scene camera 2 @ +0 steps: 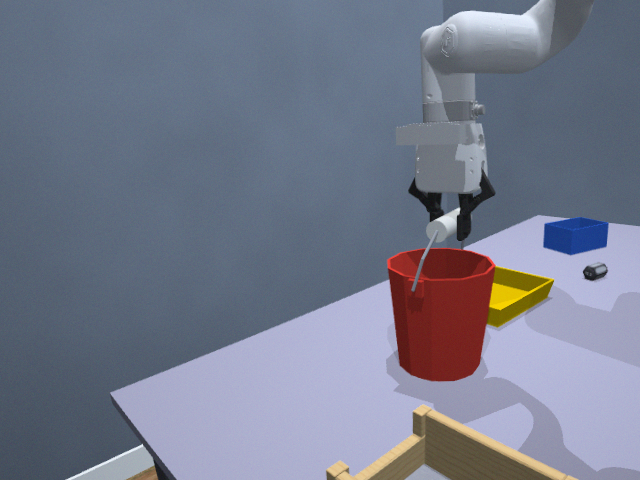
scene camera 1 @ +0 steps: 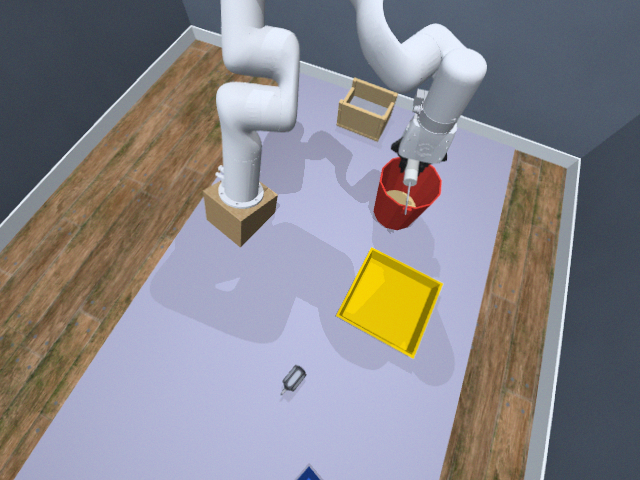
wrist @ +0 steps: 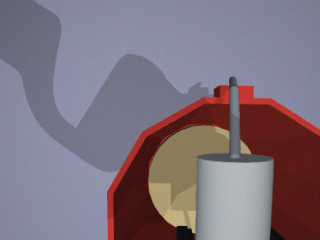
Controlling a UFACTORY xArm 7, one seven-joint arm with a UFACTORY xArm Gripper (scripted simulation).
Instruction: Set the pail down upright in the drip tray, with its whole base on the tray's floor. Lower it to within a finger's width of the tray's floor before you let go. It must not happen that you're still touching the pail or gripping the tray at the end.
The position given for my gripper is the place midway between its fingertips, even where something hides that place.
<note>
In view: my gripper (scene camera 2: 450,237), a yellow drip tray (scene camera 1: 391,301), a wooden crate (scene camera 1: 363,111) and a pail handle (scene camera 2: 438,230).
The yellow drip tray shows as well in scene camera 2 (scene camera 2: 508,285). My gripper is seen too in scene camera 1 (scene camera 1: 409,170). The wrist view misses the yellow drip tray: it is out of frame. The wrist view does not show the wooden crate: it is out of frame.
</note>
